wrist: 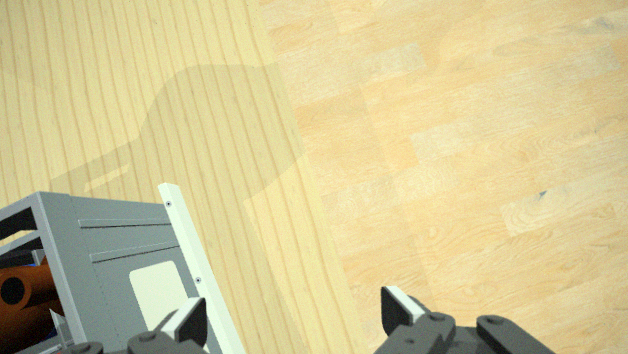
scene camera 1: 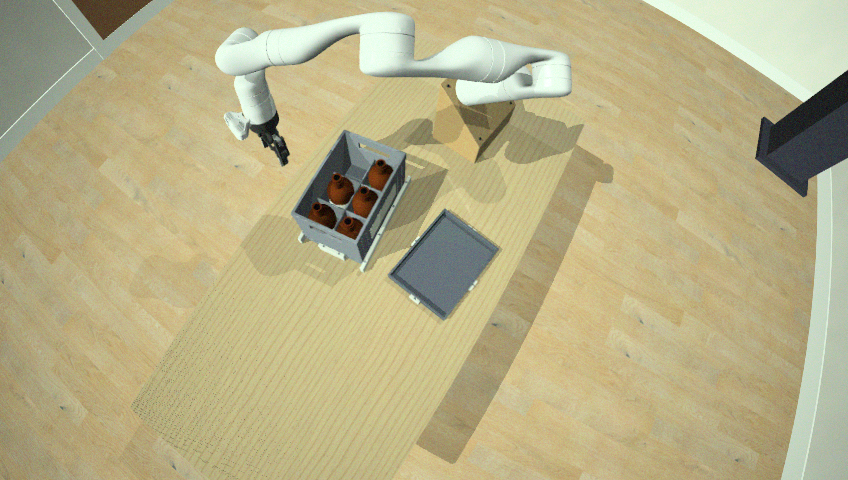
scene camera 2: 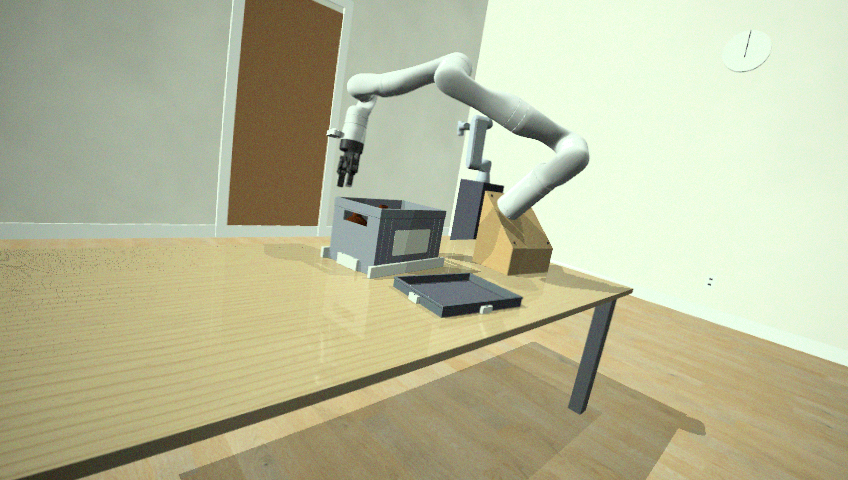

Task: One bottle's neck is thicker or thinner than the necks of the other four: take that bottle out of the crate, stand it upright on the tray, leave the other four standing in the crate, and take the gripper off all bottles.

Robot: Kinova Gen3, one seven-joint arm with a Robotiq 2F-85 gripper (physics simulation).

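Places are measured from the arm's base along level axes (x right, y ahead, z up), in millimetres.
Pixels of known places: gripper, fingertip midpoint: (wrist: 295, 311) (scene camera 1: 276, 154) (scene camera 2: 343, 186); arm's base, link origin: (scene camera 1: 467, 90) (scene camera 2: 507, 208).
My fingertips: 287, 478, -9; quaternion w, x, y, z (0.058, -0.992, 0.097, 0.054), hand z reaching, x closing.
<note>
Ahead of a thing's pixels: the offset from my fingertips to its middle, as dx, dy, dz. "spot": to the spot under its first point. Level surfaces: height alone.
Five brown bottles stand in the grey crate @[-205, -57, -104] (scene camera 1: 348, 245) (scene camera 2: 357, 243) (wrist: 107, 300): the rear right one @[-231, -151, -106] (scene camera 1: 379, 174), middle right one @[-246, -63, -106] (scene camera 1: 364, 202), front right one @[-266, +25, -106] (scene camera 1: 349, 226), middle left one @[-165, -52, -106] (scene camera 1: 340, 189) and front left one @[-178, +41, -106] (scene camera 1: 321, 215). The rear left cell holds no bottle. One bottle @[spot: -167, +35, -29] (wrist: 30, 295) partly shows in the wrist view; I cannot tell which. I cannot tell which neck differs. The grey tray @[spot: -508, -76, -186] (scene camera 1: 446, 264) (scene camera 2: 455, 291) is empty. My gripper (scene camera 1: 285, 162) (scene camera 2: 345, 183) (wrist: 295, 311) is open and empty, higher than the crate's rim and off its left side.
White rails (scene camera 2: 404, 267) (wrist: 198, 270) edge the crate's base. Small white blocks (scene camera 1: 414, 299) (scene camera 2: 486, 309) touch the tray. The wooden arm base (scene camera 2: 517, 249) stands on the table @[dz -191] (scene camera 1: 297, 356) (scene camera 2: 208, 333), behind the tray. In the wrist view, the table's edge borders the floor (wrist: 475, 150).
</note>
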